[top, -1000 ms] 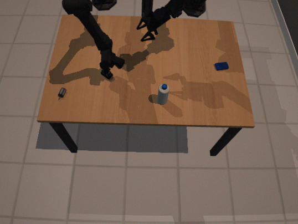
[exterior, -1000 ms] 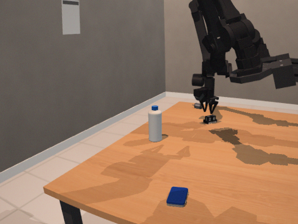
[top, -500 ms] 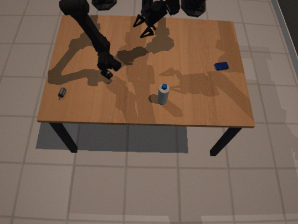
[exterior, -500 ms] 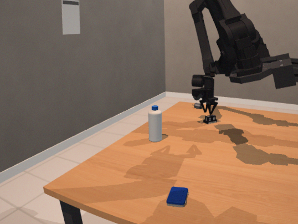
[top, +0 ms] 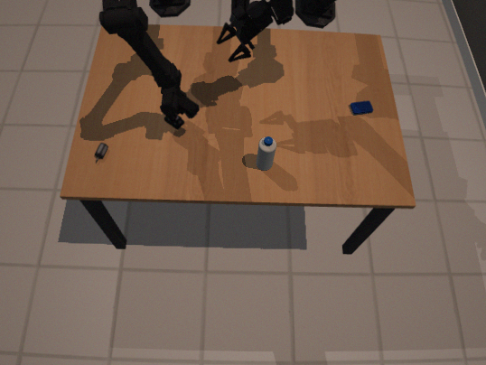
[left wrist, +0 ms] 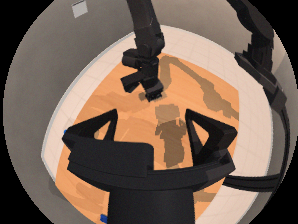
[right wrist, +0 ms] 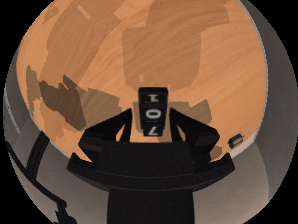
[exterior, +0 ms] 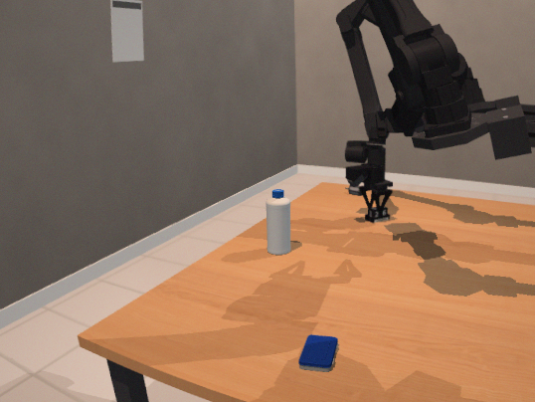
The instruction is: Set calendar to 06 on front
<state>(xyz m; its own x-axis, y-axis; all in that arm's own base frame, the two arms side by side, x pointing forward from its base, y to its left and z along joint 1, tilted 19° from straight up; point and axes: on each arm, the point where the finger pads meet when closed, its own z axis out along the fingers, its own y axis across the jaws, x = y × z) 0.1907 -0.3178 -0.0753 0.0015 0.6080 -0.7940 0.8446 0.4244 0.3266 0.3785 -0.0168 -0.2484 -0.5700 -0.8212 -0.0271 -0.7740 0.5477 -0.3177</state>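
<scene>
Right now my right hand is 2 cm above the black cube. Also, from my right hand: white bottle (36 cm to the left, 16 cm ahead, 4 cm above); then blue pad (77 cm to the left, 14 cm behind, 3 cm below).
</scene>
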